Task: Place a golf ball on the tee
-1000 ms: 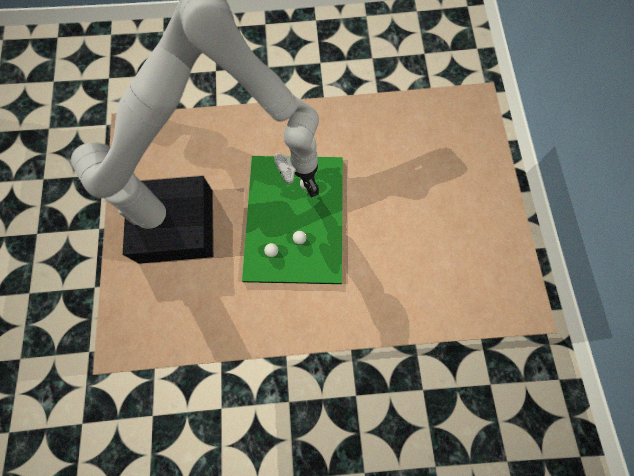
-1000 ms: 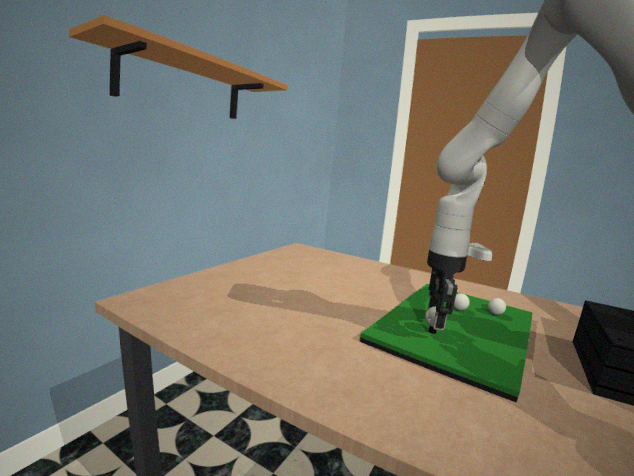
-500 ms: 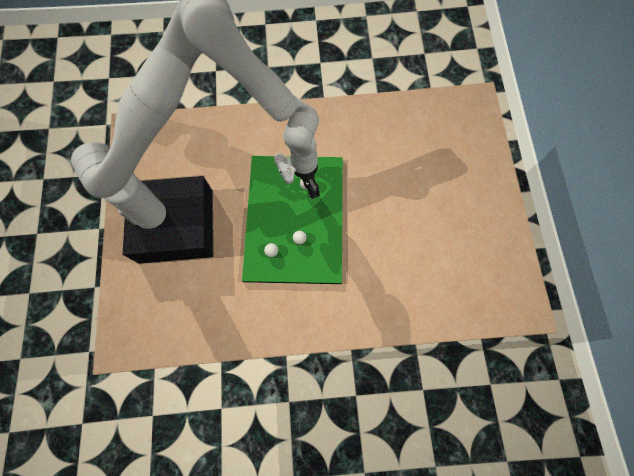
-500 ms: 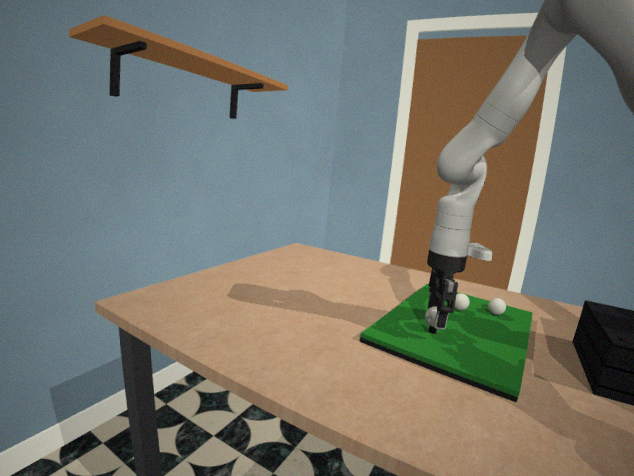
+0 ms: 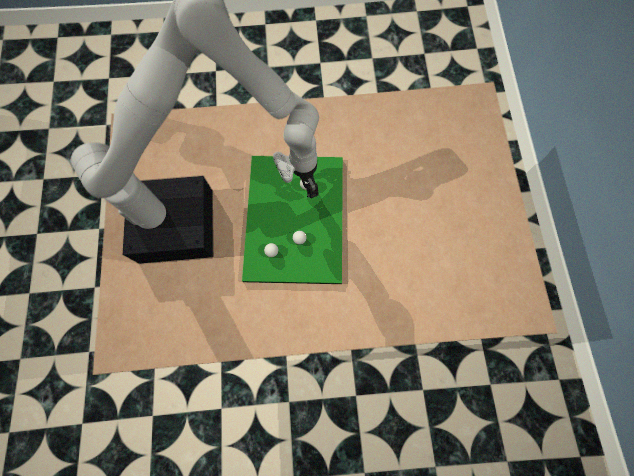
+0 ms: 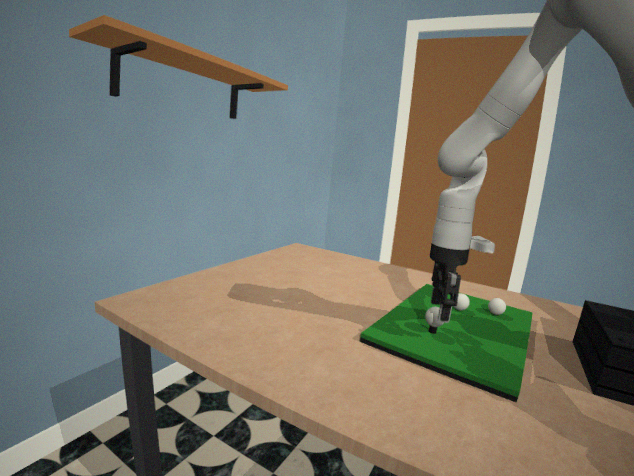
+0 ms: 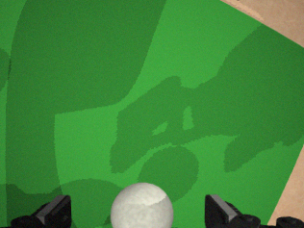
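Right now my hand is 2 cm above the white golf ball.
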